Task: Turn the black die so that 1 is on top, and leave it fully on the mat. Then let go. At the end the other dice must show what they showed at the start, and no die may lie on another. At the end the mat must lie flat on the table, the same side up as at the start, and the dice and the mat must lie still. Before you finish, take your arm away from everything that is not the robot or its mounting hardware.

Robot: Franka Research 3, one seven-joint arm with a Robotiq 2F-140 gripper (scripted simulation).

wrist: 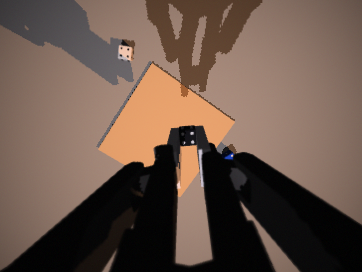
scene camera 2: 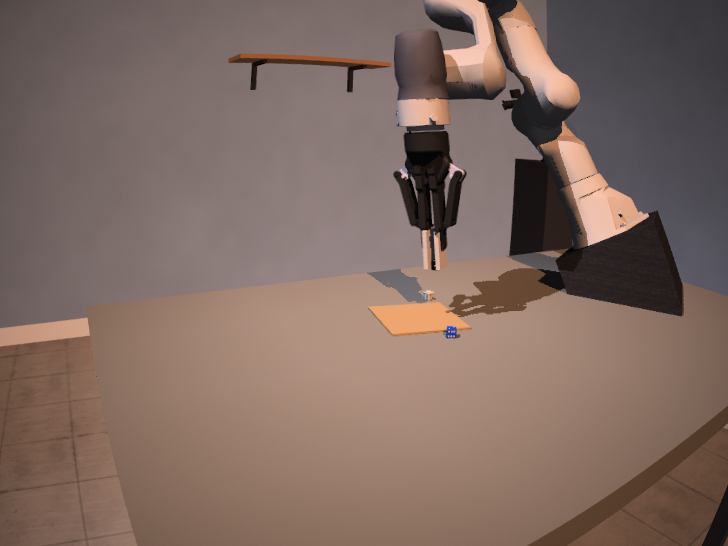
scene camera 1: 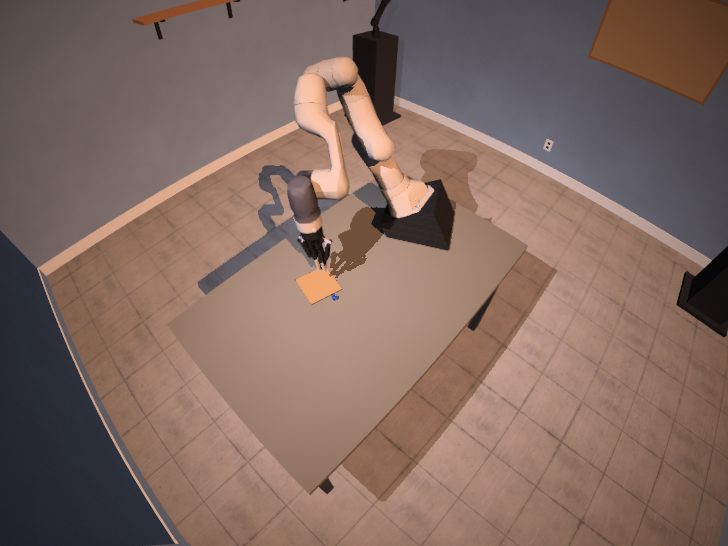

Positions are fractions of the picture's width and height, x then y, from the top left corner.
Scene:
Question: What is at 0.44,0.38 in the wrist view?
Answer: An orange mat.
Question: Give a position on an orange mat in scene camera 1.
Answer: At 0.44,0.52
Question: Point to an orange mat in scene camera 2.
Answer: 0.56,0.59

